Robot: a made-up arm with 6 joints.
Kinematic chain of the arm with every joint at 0, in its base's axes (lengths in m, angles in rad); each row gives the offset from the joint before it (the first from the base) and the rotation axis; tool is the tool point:
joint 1: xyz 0 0 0.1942 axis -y
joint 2: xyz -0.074 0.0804 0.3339 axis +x
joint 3: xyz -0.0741 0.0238 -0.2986 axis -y
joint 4: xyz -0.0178 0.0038 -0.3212 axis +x
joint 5: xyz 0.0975 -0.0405 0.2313 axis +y
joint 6: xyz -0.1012 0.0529 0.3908 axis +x
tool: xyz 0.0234 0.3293 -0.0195
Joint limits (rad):
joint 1: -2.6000..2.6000
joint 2: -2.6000..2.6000
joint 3: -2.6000..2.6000
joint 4: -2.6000..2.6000
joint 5: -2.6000..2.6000
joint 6: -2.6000..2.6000
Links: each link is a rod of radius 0.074 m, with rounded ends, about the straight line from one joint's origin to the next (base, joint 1, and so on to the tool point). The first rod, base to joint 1, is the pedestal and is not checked.
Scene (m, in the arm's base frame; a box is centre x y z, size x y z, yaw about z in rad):
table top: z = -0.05
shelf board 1: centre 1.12 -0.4 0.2 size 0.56 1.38 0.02 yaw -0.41
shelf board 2: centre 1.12 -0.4 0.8 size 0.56 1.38 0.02 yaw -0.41
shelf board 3: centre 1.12 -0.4 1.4 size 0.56 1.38 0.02 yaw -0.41
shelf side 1: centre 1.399 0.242 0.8 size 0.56 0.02 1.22 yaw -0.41
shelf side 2: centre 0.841 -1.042 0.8 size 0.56 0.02 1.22 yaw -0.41
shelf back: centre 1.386 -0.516 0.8 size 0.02 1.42 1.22 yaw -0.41
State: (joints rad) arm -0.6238 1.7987 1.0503 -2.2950 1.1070 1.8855
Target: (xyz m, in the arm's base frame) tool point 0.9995 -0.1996 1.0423
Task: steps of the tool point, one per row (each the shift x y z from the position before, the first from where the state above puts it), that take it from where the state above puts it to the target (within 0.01 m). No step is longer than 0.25 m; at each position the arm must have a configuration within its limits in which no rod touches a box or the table.
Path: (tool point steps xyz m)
1: -0.1047 0.0491 0.0231
2: -0.1189 0.0531 -0.0011
3: -0.1314 0.0521 -0.0219
4: 0.0410 -0.0471 0.1929
5: -0.0322 -0.0761 0.2091
6: -0.1110 -0.0960 0.1958
7: 0.1565 -0.0696 0.0268
8: 0.1615 -0.0686 -0.0268

